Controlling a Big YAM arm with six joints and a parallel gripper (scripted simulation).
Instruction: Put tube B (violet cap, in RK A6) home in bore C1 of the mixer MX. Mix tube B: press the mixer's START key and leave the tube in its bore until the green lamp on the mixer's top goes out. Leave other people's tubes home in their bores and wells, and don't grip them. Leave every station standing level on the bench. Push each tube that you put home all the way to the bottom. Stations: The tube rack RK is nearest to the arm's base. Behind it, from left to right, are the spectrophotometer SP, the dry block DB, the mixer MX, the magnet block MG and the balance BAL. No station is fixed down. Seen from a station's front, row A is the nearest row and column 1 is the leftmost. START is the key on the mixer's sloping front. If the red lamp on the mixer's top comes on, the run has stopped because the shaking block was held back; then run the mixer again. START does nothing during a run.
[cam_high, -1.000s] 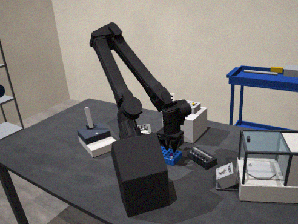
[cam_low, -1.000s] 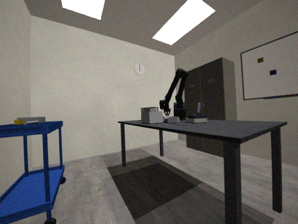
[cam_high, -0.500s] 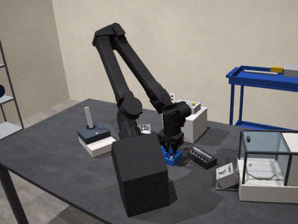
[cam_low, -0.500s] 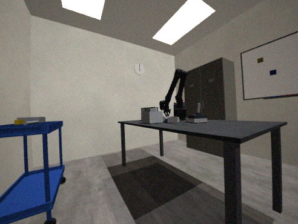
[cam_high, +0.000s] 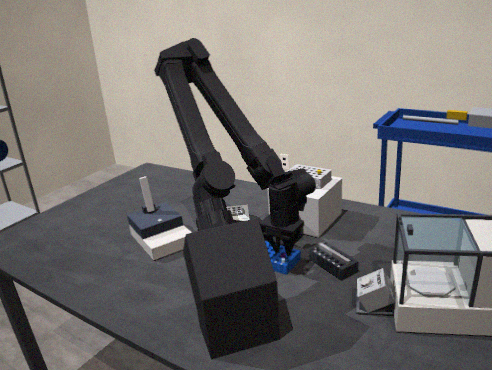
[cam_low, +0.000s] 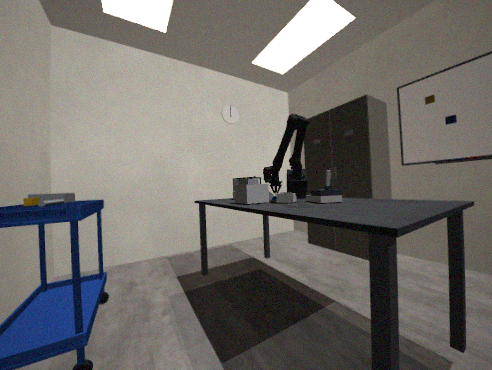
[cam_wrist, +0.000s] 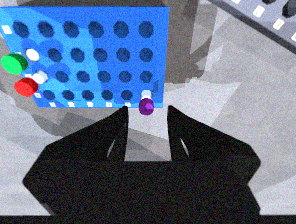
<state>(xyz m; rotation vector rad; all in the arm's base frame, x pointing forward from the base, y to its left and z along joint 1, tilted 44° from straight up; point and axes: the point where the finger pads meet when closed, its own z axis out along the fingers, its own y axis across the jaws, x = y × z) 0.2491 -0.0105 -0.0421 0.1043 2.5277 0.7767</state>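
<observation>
Right now my hand is 30 mm above the tube B. From my hand the other things lie so: blue rack RK: 30 mm ahead, 50 mm to the left, 50 mm below; dry block DB: 90 mm ahead, 260 mm to the left, 30 mm below; dark magnet block MG: 90 mm ahead, 110 mm to the right, 40 mm below.
</observation>
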